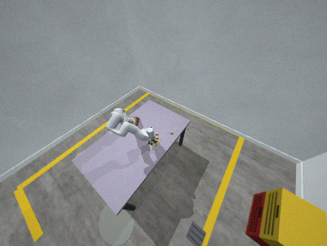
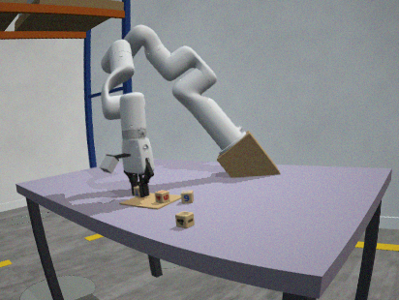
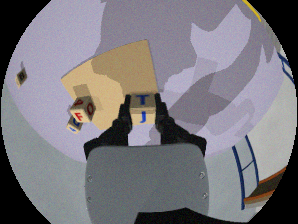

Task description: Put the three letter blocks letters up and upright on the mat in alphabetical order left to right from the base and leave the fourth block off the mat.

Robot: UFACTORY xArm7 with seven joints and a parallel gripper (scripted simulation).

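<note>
Now: the tan mat 5 cm to the left of my hand, 3 cm below it and 1 cm ahead of it.
</note>
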